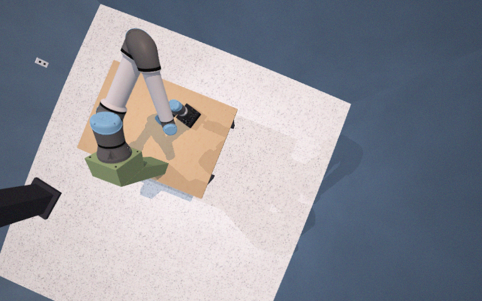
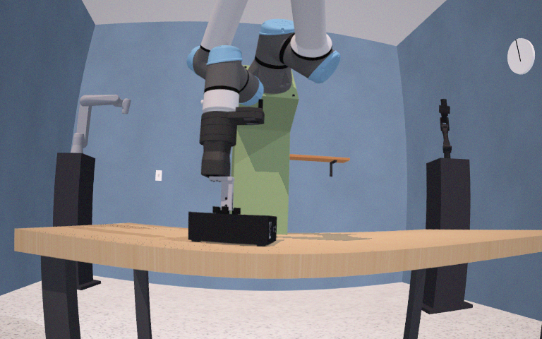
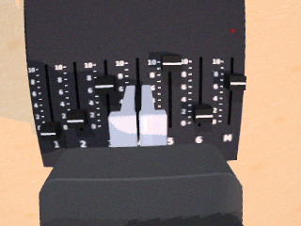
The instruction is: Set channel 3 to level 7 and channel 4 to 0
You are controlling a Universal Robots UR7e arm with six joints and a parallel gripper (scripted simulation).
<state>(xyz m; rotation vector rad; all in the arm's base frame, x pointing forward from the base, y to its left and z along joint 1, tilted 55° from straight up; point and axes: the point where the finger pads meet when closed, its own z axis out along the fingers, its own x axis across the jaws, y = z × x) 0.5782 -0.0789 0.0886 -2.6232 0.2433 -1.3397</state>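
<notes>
The channel 4 cap lies 20 mm to the right of my hand and 10 mm below it. Round my hand: channel 6 cap 40 mm ahead, 20 mm to the right, 10 mm below; channel 5 cap 20 mm to the left, 20 mm ahead, 10 mm below; channel 3 cap 20 mm behind, 10 mm to the left, 10 mm below.
</notes>
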